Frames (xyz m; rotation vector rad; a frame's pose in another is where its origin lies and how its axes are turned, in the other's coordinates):
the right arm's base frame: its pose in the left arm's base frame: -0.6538 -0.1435 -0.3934 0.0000 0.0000 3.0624
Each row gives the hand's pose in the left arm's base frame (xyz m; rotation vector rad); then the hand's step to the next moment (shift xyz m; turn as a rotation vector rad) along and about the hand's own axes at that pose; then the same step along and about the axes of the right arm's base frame.
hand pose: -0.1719 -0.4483 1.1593 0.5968 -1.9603 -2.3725
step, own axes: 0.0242 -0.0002 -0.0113 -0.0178 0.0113 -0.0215
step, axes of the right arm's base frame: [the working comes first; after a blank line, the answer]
step, axes of the left arm's base frame: -0.0191 -0.0165 -0.0087 0.0202 -0.0185 0.0126

0.0177 0.0180 -0.0087 -0.0216 0.0168 0.0126
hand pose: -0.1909 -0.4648 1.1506 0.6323 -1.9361 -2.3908
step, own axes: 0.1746 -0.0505 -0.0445 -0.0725 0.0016 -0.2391
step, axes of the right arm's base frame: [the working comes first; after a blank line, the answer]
step, axes of the left arm's base frame: -0.1343 -0.0731 -0.1079 0.1396 -0.2067 -0.0143

0.1281 0.0835 -0.1079 -0.1556 0.1950 -0.0143
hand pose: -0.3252 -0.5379 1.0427 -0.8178 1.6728 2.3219
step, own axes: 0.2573 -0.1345 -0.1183 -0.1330 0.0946 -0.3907
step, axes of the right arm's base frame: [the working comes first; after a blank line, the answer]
step, axes of the left arm's base frame: -0.1172 -0.1060 -0.2707 0.2003 -0.3682 0.0601

0.1085 0.1150 -0.2707 -0.2288 0.3512 0.0601
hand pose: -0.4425 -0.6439 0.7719 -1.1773 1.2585 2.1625
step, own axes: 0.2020 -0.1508 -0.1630 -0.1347 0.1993 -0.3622
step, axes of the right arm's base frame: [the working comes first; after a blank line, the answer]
step, axes of the left arm's base frame: 0.0600 -0.0750 -0.2844 0.1185 -0.3995 0.1241

-0.0658 0.0700 -0.2844 -0.1497 0.3889 0.1241
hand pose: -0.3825 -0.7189 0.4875 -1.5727 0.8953 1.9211
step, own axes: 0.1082 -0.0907 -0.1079 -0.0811 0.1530 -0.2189
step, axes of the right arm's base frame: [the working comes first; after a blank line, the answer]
step, axes of the left arm's base frame: 0.1137 -0.0242 -0.1344 0.0478 -0.2630 0.0805

-0.1152 0.0151 -0.1344 -0.0684 0.2583 0.0805
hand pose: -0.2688 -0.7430 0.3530 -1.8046 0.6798 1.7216
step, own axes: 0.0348 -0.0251 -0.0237 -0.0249 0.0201 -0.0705
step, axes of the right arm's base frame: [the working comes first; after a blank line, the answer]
step, axes of the left arm's base frame: 0.0362 0.0021 -0.0329 0.0356 -0.0636 0.0260

-0.0360 -0.0050 -0.0329 -0.0405 0.0606 0.0260
